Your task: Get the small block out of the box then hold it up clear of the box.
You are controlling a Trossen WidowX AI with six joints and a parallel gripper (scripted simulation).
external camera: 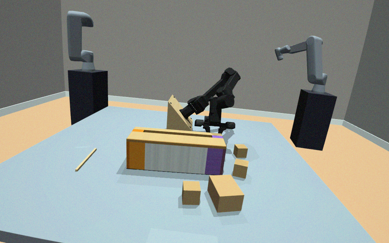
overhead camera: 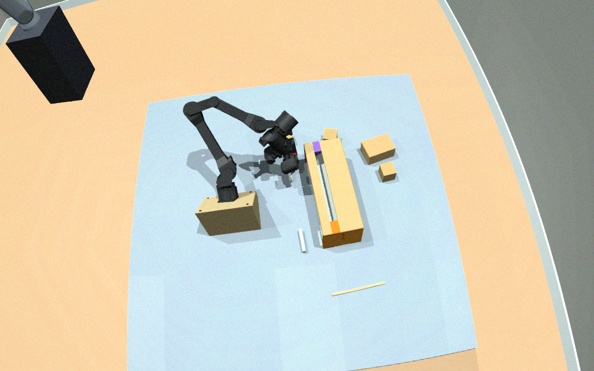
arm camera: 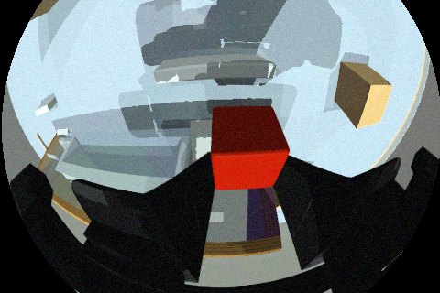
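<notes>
Right now my gripper tip is 20 mm past the red block and 10 mm below it. Also, from my gripper tip: thin wooden stick 500 mm to the right, 230 mm ahead, 70 mm below.
</notes>
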